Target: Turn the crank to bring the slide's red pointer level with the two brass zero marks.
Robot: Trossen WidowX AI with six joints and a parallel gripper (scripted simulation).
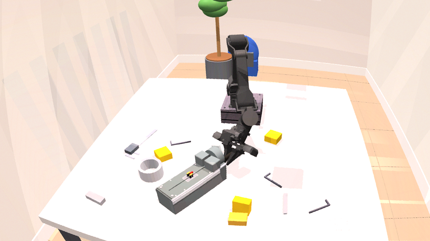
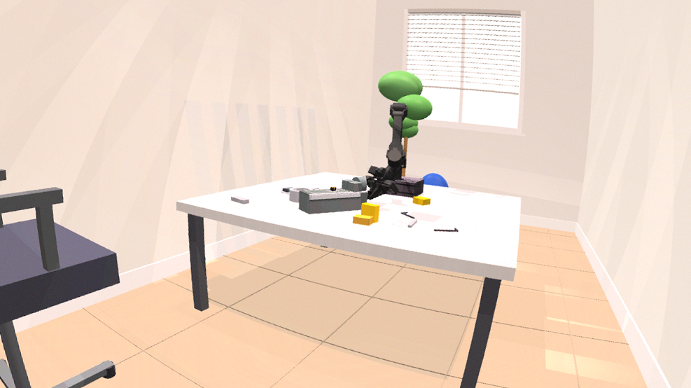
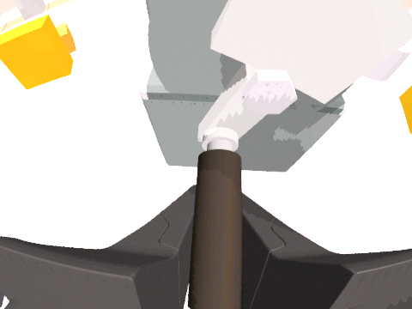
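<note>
My gripper tip is 20 mm past the brown crank handle, 10 mm to the right of it and 30 mm below it. Round my gripper tip: red pointer: 130 mm ahead, 80 mm to the right, 50 mm above.
</note>
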